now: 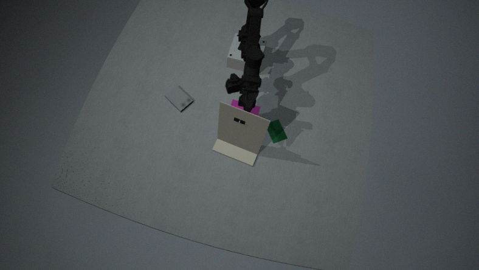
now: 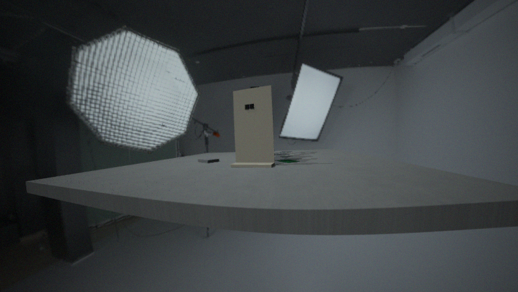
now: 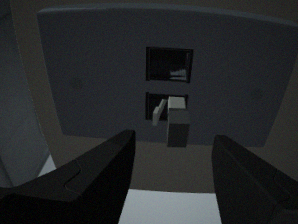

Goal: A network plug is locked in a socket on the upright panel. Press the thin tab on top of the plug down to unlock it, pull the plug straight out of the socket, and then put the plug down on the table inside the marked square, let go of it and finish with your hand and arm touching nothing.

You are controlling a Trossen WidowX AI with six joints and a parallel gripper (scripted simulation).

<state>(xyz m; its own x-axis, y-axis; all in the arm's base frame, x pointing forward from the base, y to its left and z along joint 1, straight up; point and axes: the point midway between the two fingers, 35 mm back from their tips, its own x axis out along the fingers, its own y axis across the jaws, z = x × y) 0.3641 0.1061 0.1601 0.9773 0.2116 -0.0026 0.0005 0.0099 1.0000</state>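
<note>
Right now the network plug is 2 cm ahead of my gripper tip. The rest, counted from my gripper tip: marked square (9 cm behind, 12 cm to the left, 24 cm below); upright panel (4 cm ahead, 1 cm to the right, 9 cm below); magenta square (11 cm behind, 3 cm to the right, 24 cm below).
</note>
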